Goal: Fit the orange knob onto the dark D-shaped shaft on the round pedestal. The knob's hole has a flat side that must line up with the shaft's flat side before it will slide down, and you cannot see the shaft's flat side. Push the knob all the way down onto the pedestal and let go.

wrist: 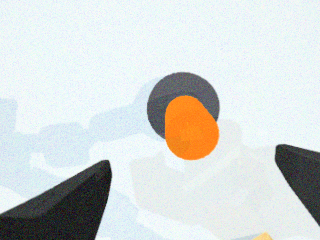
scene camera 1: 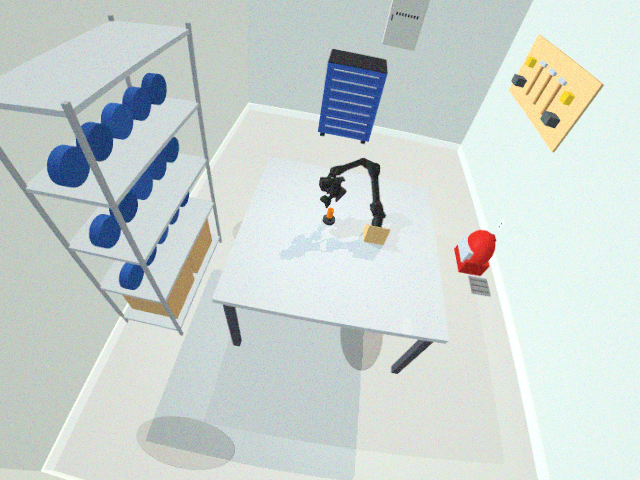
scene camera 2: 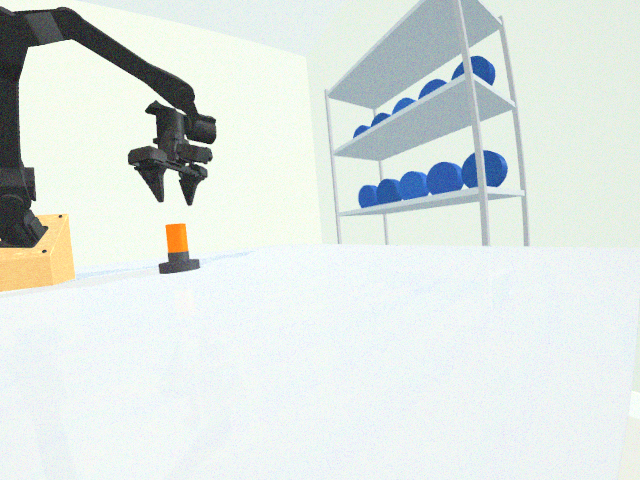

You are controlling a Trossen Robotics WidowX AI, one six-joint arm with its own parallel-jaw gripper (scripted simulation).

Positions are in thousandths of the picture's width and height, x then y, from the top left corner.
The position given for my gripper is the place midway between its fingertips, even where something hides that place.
My gripper (scene camera 2: 276, 426) is open, with nothing in its grasp. Also in view: an orange knob (wrist: 598, 556) and a round pedestal (wrist: 552, 352).
My gripper shows as well in the wrist view (wrist: 602, 669).
